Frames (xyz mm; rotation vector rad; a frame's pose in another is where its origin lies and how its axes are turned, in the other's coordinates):
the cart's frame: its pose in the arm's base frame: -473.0 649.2 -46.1 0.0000 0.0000 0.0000
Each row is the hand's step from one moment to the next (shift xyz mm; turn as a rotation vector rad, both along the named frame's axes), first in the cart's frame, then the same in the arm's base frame.
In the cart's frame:
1: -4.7 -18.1 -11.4 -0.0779 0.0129 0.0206
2: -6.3 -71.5 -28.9 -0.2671 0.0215 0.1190
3: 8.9 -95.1 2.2 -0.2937 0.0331 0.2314
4: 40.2 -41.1 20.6 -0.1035 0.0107 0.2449
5: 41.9 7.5 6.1 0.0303 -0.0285 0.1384
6: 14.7 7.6 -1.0 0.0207 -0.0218 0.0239
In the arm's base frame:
1: -4.7 -18.1 -11.4 -0.0779 0.0129 0.0206
2: -6.3 -71.5 -28.9 -0.2671 0.0215 0.1190
3: 8.9 -95.1 2.2 -0.2937 0.0331 0.2314
4: 40.2 -41.1 20.6 -0.1035 0.0107 0.2449
5: 41.9 7.5 6.1 0.0303 -0.0285 0.1384
6: 14.7 7.6 -1.0 0.0207 -0.0218 0.0239

